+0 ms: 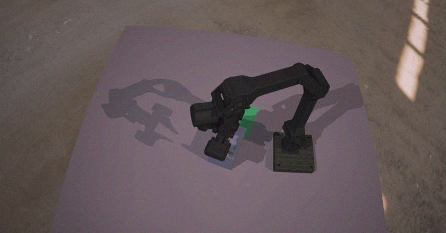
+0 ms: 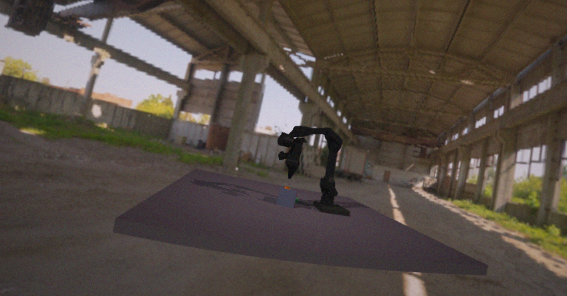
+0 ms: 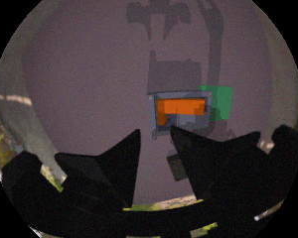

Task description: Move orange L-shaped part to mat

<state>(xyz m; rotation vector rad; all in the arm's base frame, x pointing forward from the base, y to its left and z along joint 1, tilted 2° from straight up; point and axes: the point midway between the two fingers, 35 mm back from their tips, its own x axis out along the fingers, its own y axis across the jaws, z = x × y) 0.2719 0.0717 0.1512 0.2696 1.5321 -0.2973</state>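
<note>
The orange L-shaped part is 10 cm below my gripper tip, 4 cm to the right of it and 2 cm behind it. Round my gripper tip: green mat (21 cm to the right, 16 cm below, 8 cm behind).
</note>
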